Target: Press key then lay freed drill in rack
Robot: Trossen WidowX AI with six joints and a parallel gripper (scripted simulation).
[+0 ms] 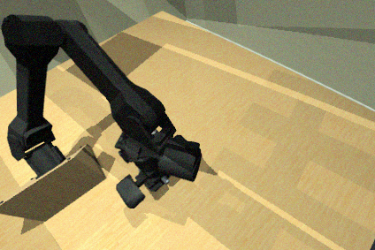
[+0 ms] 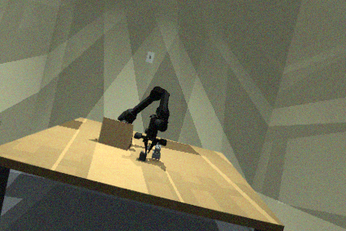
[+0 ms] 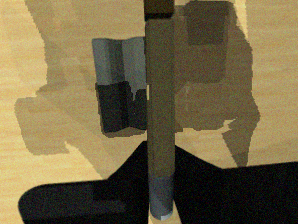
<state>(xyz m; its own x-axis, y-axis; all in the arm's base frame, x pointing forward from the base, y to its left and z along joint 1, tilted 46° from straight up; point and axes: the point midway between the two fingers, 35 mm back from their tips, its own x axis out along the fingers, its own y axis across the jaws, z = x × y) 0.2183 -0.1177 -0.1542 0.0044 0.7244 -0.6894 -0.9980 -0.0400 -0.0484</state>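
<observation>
The drill lies 40 mm to the left of my gripper tip and 40 mm above it. From my gripper tip the other things lie so: grey holder block 40 mm ahead, 210 mm to the left, 10 mm below; then key 40 mm ahead, 240 mm to the left; then rack 20 mm behind, 40 mm to the left, 30 mm below.
</observation>
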